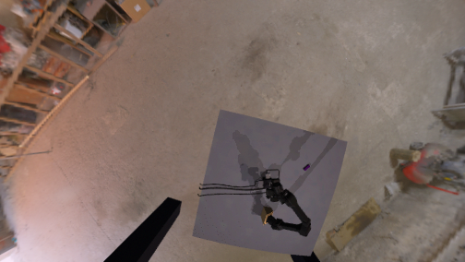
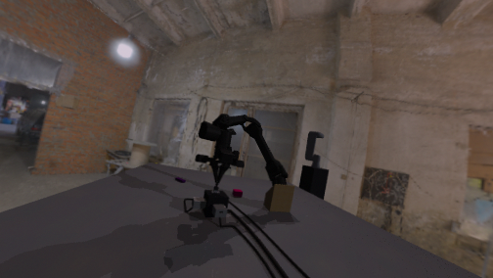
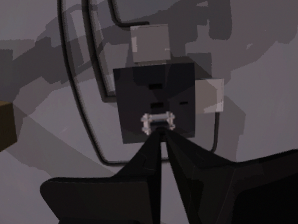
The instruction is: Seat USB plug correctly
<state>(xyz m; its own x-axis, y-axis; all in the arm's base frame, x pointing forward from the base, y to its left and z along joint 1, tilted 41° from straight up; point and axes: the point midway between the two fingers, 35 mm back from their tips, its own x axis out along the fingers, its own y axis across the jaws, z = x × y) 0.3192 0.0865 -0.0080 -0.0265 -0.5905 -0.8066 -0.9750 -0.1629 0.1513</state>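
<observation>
The pale USB plug is 2 cm below my gripper tip. From my gripper tip the other things lie so: magenta block 21 cm to the right, 14 cm behind, 10 cm below; small purple piece 34 cm to the right, 19 cm ahead, 11 cm below.
</observation>
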